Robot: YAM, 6 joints.
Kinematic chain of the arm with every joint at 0, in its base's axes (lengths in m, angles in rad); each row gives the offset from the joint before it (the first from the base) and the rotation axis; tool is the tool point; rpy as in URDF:
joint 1: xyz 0 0 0.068 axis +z
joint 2: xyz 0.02 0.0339 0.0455 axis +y
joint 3: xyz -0.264 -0.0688 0 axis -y
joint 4: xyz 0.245 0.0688 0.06 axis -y
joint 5: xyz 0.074 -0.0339 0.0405 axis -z
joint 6: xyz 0.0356 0 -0.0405 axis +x
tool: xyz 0 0 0 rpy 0 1.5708 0
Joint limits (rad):
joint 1: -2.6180..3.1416
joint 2: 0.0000..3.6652
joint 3: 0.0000..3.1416
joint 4: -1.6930..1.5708
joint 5: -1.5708..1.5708
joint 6: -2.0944..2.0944
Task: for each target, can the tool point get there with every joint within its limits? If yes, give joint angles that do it. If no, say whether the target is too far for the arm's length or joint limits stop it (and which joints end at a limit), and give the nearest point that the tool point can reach.
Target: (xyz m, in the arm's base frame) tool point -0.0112 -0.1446 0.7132
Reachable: yes | joints 1.4564 1.1796 2.6769 0.2800 0.1502 0.7750
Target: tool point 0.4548 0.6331 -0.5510
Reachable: no: too far | nearest point 0.2941 0.4094 -0.2747 | short by 0.390 m
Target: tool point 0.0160 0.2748 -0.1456
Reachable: yes | joints 1.4335 2.8854 0.8244 1.1352 -0.6583 0.9007
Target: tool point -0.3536 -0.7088 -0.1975
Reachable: no: too far | nearest point -0.2681 -0.5374 -0.1203 | short by 0.207 m
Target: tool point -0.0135 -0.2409 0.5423
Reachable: yes | joints 1.3720 0.4002 1.6461 0.7855 1.3078 0.7647
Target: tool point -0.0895 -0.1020 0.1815
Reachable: yes | joints -2.0513 1.0619 0.5260 -1.0441 1.1333 -1.3425
